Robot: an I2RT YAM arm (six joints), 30 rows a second.
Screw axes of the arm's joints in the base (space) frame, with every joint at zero. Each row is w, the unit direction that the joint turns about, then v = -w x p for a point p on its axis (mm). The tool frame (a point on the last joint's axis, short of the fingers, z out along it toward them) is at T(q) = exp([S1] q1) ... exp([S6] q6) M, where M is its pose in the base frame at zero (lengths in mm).
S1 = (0, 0, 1, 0.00, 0.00, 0.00)
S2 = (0, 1, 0, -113.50, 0.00, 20.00)
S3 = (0, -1, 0, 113.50, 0.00, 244.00)
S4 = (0, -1, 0, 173.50, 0.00, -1.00)
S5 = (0, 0, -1, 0.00, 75.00, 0.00)
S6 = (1, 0, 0, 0.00, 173.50, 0.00)
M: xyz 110.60 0.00 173.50 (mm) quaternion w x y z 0.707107 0 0.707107 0
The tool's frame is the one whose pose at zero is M.
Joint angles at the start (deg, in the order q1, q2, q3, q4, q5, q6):
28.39 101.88 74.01 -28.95 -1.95 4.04
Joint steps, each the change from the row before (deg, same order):
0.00 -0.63 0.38 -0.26 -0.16 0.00
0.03 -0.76 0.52 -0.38 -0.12 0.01
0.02 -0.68 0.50 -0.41 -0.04 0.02
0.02 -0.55 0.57 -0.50 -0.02 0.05
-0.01 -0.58 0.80 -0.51 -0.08 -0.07
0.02 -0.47 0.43 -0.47 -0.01 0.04
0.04 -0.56 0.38 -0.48 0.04 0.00
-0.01 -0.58 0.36 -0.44 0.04 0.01
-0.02 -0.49 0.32 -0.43 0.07 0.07
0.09 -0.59 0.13 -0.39 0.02 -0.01
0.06 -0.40 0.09 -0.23 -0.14 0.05
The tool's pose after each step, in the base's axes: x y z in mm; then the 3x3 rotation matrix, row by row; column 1 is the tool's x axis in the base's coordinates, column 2 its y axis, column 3 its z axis. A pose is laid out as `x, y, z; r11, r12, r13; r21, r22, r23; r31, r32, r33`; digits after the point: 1 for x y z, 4 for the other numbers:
332.2, 181.0, 224.3; -0.7629, -0.4406, 0.4732; -0.3323, 0.8950, 0.2976; -0.5546, 0.0698, -0.8292
331.4, 180.9, 231.5; -0.7551, -0.4429, 0.4834; -0.3284, 0.8937, 0.3058; -0.5675, 0.0722, -0.8202
330.5, 180.6, 238.0; -0.7484, -0.4441, 0.4926; -0.3247, 0.8929, 0.3118; -0.5784, 0.0734, -0.8125
329.9, 180.4, 243.9; -0.7431, -0.4447, 0.5000; -0.3212, 0.8926, 0.3165; -0.5870, 0.0746, -0.8061
329.6, 180.2, 251.4; -0.7348, -0.4471, 0.5101; -0.3179, 0.8913, 0.3234; -0.5992, 0.0755, -0.7970
328.6, 179.9, 256.1; -0.7310, -0.4475, 0.5151; -0.3153, 0.8910, 0.3266; -0.6051, 0.0763, -0.7925
327.3, 179.5, 261.1; -0.7265, -0.4483, 0.5208; -0.3135, 0.8906, 0.3294; -0.6115, 0.0760, -0.7876
326.1, 178.7, 266.2; -0.7219, -0.4483, 0.5272; -0.3106, 0.8907, 0.3319; -0.6184, 0.0758, -0.7822
325.0, 177.9, 270.4; -0.7188, -0.4469, 0.5325; -0.3073, 0.8914, 0.3332; -0.6236, 0.0758, -0.7781
322.9, 177.4, 274.3; -0.7151, -0.4486, 0.5361; -0.3069, 0.8905, 0.3358; -0.6281, 0.0756, -0.7745
321.6, 177.2, 276.9; -0.7128, -0.4505, 0.5376; -0.3055, 0.8893, 0.3402; -0.6314, 0.0782, -0.7715

